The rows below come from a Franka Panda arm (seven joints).
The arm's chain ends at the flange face. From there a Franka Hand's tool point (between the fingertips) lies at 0.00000 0.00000 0.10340 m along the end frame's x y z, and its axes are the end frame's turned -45 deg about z.
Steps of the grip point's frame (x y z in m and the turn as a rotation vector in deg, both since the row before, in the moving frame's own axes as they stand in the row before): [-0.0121 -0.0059 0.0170 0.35 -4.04 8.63]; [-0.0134 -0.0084 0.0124 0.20 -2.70 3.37]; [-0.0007 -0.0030 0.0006 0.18 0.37 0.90]
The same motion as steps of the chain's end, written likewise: [-0.0068 0.0001 0.0173 -2.61 -3.10 8.63]; [-0.0116 0.0005 0.0125 -1.77 -2.05 3.37]; [-0.0029 -0.0009 0.0006 0.39 0.13 0.90]
